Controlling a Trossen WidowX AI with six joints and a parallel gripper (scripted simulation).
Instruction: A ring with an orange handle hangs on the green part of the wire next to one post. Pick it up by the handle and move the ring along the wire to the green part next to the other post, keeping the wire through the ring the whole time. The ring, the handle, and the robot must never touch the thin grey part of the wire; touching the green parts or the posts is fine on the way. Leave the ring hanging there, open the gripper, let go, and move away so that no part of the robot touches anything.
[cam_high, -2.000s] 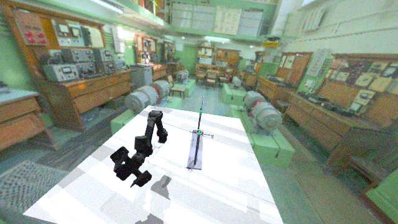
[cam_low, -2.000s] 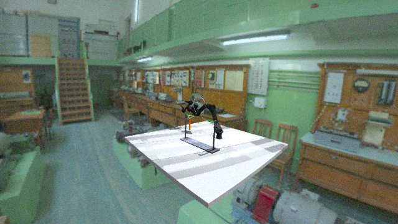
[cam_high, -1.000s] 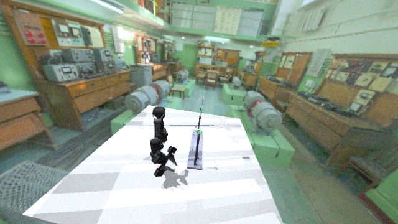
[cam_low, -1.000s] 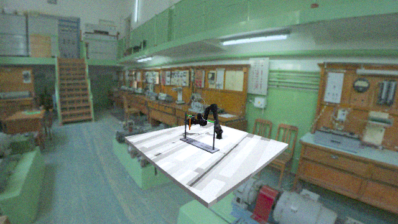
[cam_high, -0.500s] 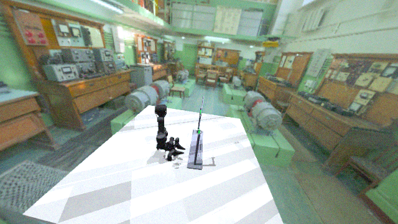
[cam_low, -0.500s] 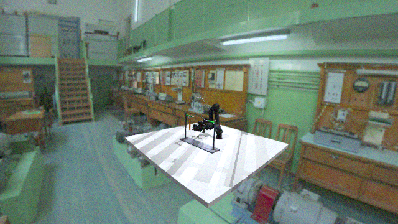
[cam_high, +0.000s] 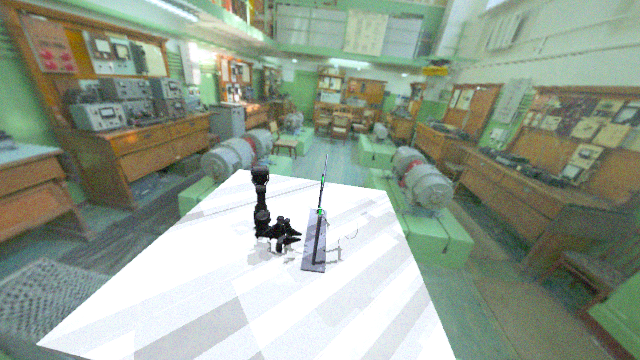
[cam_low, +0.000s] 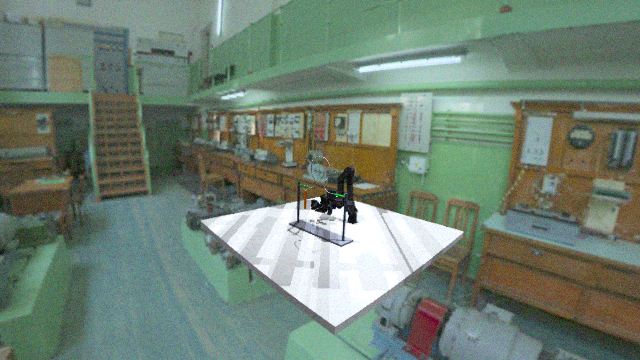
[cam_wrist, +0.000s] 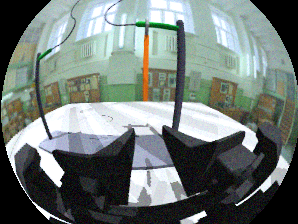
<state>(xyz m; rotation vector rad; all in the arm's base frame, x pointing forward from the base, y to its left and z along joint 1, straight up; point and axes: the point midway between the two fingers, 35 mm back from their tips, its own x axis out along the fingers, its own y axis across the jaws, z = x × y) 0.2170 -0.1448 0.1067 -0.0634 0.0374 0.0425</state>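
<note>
My gripper tip is now 7 cm short of the ring with orange handle and 12 cm below it.
</note>
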